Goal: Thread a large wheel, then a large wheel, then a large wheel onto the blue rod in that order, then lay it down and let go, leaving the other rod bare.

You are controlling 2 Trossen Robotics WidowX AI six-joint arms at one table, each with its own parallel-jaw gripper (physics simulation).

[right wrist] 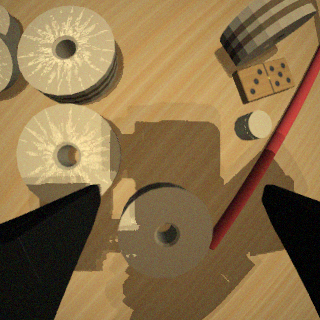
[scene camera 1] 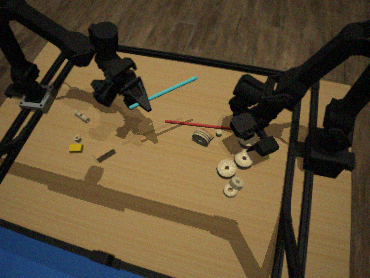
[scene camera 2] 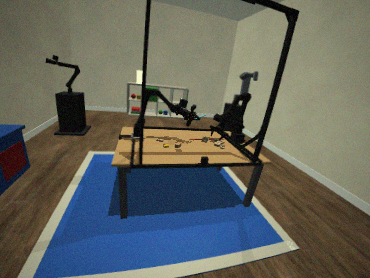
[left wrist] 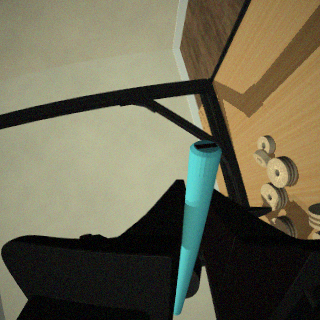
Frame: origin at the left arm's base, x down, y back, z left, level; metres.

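Seen in the pictures: left gripper, between the fingertips: (scene camera 1: 149, 110) (scene camera 2: 200, 119) (left wrist: 187, 186); right gripper, between the fingertips: (right wrist: 181, 193) (scene camera 1: 239, 138) (scene camera 2: 214, 138) (left wrist: 281, 227); left arm's base, origin of its link: (scene camera 1: 36, 95) (scene camera 2: 137, 135); right arm's base, origin of its link: (scene camera 1: 330, 144) (scene camera 2: 238, 132).
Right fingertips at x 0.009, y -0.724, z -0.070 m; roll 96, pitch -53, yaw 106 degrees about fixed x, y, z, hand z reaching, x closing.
Observation:
Pixels of each thing's top centre, then the offset from my right fingertips to it.
- blue rod, centre of its top: (left wrist: 164, 279) (scene camera 1: 163, 89) dx -0.227, dy +0.204, dz -0.027 m
- middle wheel, centre of its top: (right wrist: 65, 155) (left wrist: 268, 196) (scene camera 1: 244, 158) dx +0.006, dy -0.019, dz -0.061 m
- shaded wheel, centre of its top: (right wrist: 166, 234) (left wrist: 278, 231) (scene camera 1: 247, 138) dx +0.007, dy -0.025, dz +0.010 m
- bare red rod, centre of its top: (right wrist: 301, 99) (scene camera 1: 205, 124) dx +0.018, dy +0.112, dz +0.046 m
- striped round piece, centre of its top: (left wrist: 315, 221) (scene camera 1: 201, 133) dx -0.028, dy +0.115, dz -0.015 m
- domino, centre of its top: (right wrist: 268, 77) dx +0.019, dy +0.105, dz +0.012 m
- small cylinder, centre of its top: (right wrist: 260, 123) (scene camera 1: 219, 131) dx +0.010, dy +0.065, dz +0.021 m
- yellow block, centre of its top: (scene camera 1: 75, 147) dx +0.012, dy +0.508, dz -0.100 m
- dark block, centre of its top: (scene camera 1: 102, 150) dx -0.003, dy +0.407, dz -0.103 m
My left gripper (scene camera 1: 144, 102) is shut on the blue rod (scene camera 1: 175, 87) (left wrist: 198, 195), near one end, and holds it above the table; no wheel shows on it. My right gripper (right wrist: 181, 193) is open and empty above the table, pointing down at the wheels. Three large pale wheels lie flat: one wheel (scene camera 1: 226, 168) (right wrist: 90, 65), a middle wheel (scene camera 1: 244, 159) (right wrist: 45, 155), and a shaded wheel (right wrist: 165, 210) between and below the right fingertips in the right wrist view. The bare red rod (scene camera 1: 197, 124) (right wrist: 250, 185) lies on the table, its near end beside the shaded wheel.
Two small wheels (scene camera 1: 237, 182) (scene camera 1: 230, 190) lie near the large ones. A striped round piece (scene camera 1: 202, 137) (right wrist: 270, 30), a domino (right wrist: 265, 80) and a small cylinder (scene camera 1: 219, 133) (right wrist: 259, 124) are near the red rod. A yellow block (scene camera 1: 75, 148) and dark block (scene camera 1: 106, 155) lie at left.

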